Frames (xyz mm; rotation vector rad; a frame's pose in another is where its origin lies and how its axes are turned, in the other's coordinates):
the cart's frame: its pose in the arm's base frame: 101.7 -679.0 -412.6 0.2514 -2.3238 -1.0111
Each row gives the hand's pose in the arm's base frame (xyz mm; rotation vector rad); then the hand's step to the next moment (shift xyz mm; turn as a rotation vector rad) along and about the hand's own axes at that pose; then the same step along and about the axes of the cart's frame.
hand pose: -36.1 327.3 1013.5 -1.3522 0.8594 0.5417
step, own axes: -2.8 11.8 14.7 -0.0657 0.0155 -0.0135
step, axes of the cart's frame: -2.6 7.5 17.3 0.0631 0.0264 0.0076
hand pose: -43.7 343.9 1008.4 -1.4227 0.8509 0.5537
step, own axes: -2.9 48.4 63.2 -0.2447 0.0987 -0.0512
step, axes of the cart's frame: -17.0 22.7 74.4 0.2487 0.0804 0.0626
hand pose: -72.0 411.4 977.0 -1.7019 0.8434 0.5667
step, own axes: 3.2 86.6 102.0 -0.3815 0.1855 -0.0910
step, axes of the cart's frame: -21.1 -6.0 132.0 0.4067 0.1016 0.1117
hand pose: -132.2 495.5 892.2 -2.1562 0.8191 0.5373
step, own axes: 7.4 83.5 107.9 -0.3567 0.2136 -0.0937
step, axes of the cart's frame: -11.8 -59.4 122.5 0.4063 0.0640 0.1117
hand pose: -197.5 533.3 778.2 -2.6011 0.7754 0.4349
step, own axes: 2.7 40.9 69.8 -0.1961 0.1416 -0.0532
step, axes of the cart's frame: -4.3 -55.7 58.6 0.2396 0.0172 0.0604
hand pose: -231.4 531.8 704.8 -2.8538 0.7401 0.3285
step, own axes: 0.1 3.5 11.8 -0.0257 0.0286 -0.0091
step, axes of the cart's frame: -2.1 -8.9 8.2 0.0391 -0.0037 0.0046
